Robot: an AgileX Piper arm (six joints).
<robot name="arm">
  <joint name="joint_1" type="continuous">
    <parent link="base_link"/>
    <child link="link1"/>
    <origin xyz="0 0 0.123" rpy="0 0 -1.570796"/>
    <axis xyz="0 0 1"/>
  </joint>
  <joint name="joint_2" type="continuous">
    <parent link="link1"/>
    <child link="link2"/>
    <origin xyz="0 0 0" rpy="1.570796 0 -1.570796"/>
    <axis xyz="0 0 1"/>
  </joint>
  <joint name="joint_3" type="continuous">
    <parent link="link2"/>
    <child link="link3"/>
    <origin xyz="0.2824 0.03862 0" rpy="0 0 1.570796"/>
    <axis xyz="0 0 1"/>
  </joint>
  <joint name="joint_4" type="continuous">
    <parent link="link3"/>
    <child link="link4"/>
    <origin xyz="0.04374 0.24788 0" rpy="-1.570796 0 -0.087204"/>
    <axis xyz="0 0 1"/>
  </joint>
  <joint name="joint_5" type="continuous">
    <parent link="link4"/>
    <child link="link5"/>
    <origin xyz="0 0 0" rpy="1.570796 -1.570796 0"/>
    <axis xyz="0 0 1"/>
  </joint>
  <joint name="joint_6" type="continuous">
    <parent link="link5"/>
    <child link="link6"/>
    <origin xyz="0.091 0 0" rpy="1.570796 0 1.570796"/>
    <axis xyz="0 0 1"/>
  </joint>
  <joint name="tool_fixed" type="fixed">
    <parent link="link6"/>
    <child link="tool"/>
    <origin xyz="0 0 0" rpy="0 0 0"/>
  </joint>
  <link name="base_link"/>
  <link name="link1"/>
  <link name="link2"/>
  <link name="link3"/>
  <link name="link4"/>
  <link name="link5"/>
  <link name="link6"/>
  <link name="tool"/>
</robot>
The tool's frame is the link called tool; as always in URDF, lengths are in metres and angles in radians. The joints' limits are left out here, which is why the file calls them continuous.
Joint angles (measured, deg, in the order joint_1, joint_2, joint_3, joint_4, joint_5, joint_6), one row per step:
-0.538 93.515 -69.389 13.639 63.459 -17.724
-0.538 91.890 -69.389 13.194 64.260 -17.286
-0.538 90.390 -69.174 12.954 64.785 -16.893
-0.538 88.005 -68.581 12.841 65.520 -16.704
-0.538 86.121 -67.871 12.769 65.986 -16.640
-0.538 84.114 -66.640 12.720 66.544 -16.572
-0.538 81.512 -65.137 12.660 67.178 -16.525
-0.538 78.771 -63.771 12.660 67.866 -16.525
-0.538 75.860 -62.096 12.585 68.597 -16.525
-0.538 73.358 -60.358 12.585 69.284 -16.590
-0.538 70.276 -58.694 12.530 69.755 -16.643
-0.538 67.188 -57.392 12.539 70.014 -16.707
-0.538 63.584 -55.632 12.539 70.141 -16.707
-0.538 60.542 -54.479 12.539 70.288 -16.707
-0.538 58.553 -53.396 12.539 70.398 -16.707
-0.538 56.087 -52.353 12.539 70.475 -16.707
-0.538 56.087 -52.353 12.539 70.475 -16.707
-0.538 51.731 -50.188 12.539 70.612 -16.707
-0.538 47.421 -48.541 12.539 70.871 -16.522
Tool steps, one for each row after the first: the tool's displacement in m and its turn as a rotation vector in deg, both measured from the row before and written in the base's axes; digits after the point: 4 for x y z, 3 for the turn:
-0.0051 -0.0004 0.0085 -0.308 -0.752 -0.107
-0.0051 -0.0002 0.0068 -0.140 -0.692 -0.196
-0.0088 0.0000 0.0095 -0.043 -1.037 0.006
-0.0075 0.0000 0.0061 -0.040 -0.706 0.056
-0.0092 0.0001 0.0039 -0.009 -0.218 0.066
-0.0117 0.0001 0.0051 -0.025 -0.471 0.104
-0.0120 0.0002 0.0058 0.021 -0.704 0.148
-0.0133 0.0001 0.0043 -0.053 -0.522 0.170
-0.0120 0.0002 0.0017 0.006 -0.107 0.210
-0.0134 0.0001 0.0038 -0.063 -0.969 0.159
-0.0126 0.0002 0.0049 -0.016 -1.546 0.116
-0.0148 0.0002 0.0037 -0.014 -1.720 0.028
-0.0121 0.0001 0.0039 -0.015 -1.745 0.032
-0.0083 0.0001 0.0006 -0.007 -0.799 0.024
-0.0098 0.0001 0.0018 -0.013 -1.348 0.017
0.0000 0.0000 0.0000 0.000 0.000 0.000
-0.0174 0.0002 0.0005 -0.021 -2.057 0.030
-0.0166 0.0002 0.0015 0.048 -2.373 -0.109

